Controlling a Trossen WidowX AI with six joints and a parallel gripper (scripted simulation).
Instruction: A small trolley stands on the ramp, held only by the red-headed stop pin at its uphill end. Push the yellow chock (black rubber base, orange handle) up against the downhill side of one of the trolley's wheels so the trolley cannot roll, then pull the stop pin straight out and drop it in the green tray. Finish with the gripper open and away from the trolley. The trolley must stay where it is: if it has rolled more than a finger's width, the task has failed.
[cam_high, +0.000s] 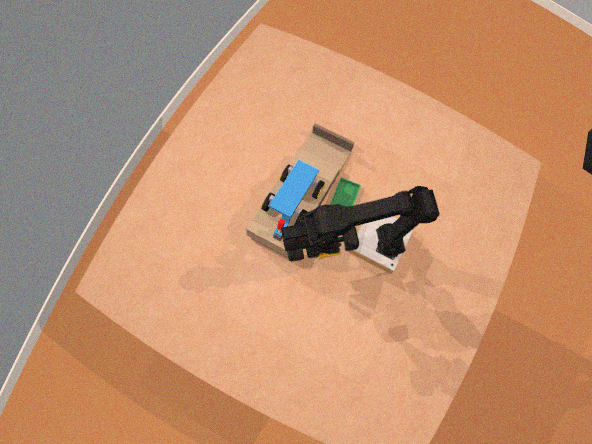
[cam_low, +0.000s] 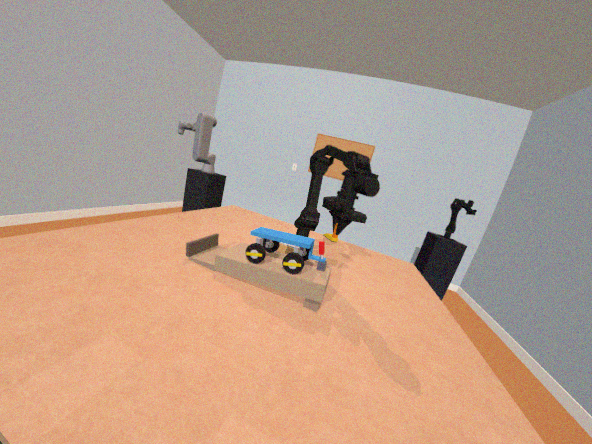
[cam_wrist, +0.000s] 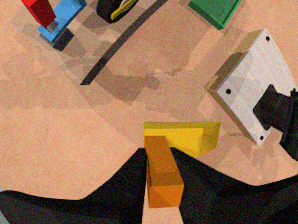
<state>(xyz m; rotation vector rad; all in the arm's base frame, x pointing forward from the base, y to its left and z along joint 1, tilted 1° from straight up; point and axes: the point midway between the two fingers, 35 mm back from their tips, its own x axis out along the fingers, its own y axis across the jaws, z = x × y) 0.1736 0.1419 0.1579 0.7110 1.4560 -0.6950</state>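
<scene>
Right now the yellow chock is 2 cm behind my gripper tip, 1 cm to the right of it and 1 cm below it. The rest, counted from my gripper tip: blue trolley: 15 cm ahead, 14 cm to the right, 6 cm below; then red-headed stop pin: 14 cm ahead, 4 cm below, 2 cm to the right; then ramp: 15 cm ahead, 14 cm to the right, 13 cm below.
</scene>
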